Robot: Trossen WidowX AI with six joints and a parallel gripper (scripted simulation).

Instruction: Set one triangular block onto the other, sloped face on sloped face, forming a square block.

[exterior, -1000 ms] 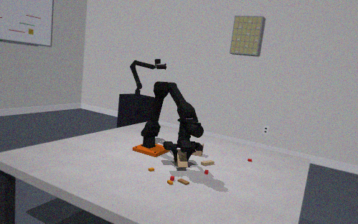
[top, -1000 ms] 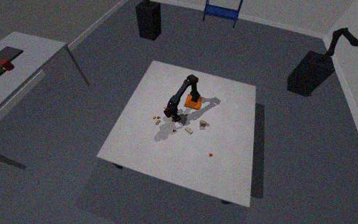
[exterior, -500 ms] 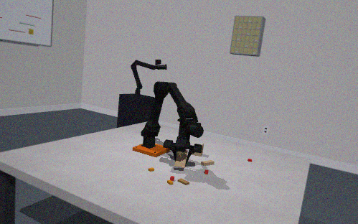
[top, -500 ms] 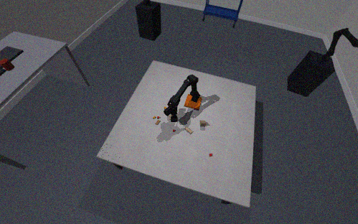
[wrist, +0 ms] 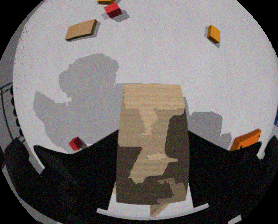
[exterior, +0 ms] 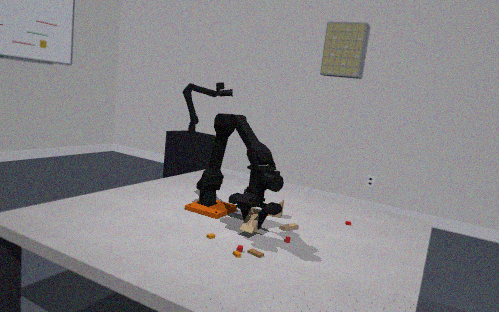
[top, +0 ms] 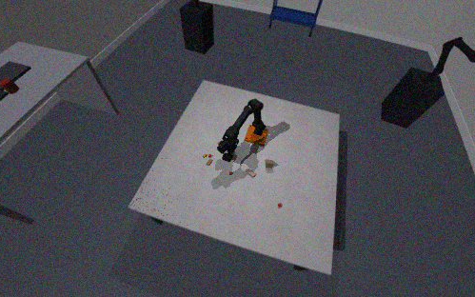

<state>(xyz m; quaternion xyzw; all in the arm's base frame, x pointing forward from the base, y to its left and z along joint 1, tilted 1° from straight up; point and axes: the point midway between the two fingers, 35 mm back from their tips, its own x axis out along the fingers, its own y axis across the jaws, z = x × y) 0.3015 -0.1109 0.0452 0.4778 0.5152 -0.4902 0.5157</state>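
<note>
Now: the tan triangular block 1 cm to the left of my gripper tip and 1 cm above it.
</note>
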